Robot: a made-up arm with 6 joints.
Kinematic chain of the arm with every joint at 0, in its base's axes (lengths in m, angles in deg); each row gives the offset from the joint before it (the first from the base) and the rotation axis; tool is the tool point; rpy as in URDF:
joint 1: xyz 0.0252 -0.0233 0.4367 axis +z
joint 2: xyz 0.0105 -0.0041 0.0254 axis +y
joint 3: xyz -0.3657 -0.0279 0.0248 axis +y
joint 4: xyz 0.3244 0.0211 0.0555 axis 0.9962 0 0.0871
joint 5: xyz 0.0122 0.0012 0 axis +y
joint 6: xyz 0.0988 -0.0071 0.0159 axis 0.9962 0 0.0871
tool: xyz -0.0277 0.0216 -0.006 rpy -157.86 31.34 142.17
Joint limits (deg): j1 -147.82..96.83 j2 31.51..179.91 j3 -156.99..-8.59 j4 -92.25..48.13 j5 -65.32..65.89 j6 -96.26..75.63
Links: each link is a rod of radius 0.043 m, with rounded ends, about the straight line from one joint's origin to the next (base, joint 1, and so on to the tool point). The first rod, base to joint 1, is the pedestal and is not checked.
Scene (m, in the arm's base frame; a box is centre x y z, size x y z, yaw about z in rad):
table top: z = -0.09
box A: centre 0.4 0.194 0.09 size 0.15 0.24 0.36 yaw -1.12
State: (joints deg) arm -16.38 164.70 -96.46 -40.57 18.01 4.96
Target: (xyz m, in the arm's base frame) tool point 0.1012 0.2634 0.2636
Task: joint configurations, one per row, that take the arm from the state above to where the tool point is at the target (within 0.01 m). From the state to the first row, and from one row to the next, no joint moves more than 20 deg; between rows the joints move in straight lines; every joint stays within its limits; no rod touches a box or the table.
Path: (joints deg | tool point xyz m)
1: -16.57 147.08 -96.12 -36.76 23.48 -0.94 | 0.6072 -0.2114 0.3448
2: -16.75 129.45 -95.77 -32.95 28.96 -6.84 | 0.6053 -0.2158 0.5260
3: -16.94 111.83 -95.43 -29.14 34.43 -12.74 | 0.5525 -0.2038 0.6968
4: -17.12 94.21 -95.09 -25.33 39.91 -18.64 | 0.4548 -0.1764 0.8420
5: -17.31 76.59 -94.75 -21.52 45.38 -24.54 | 0.3220 -0.1366 0.9489
6: -17.50 58.96 -94.40 -17.71 50.85 -30.44 | 0.1671 -0.0880 1.0087
7: 1.26 75.32 -84.14 -21.11 43.71 -23.16 | 0.3516 -0.0347 0.8881
8: 20.01 91.67 -73.87 -24.52 36.58 -15.88 | 0.4333 0.1071 0.7195
9: 38.77 108.03 -63.60 -27.92 29.44 -8.61 | 0.3859 0.2478 0.5373
10: 57.52 124.38 -53.34 -31.33 22.30 -1.33 | 0.2493 0.3088 0.3762
11: 76.28 140.74 -43.07 -34.73 15.16 5.95 | 0.1012 0.2634 0.2636

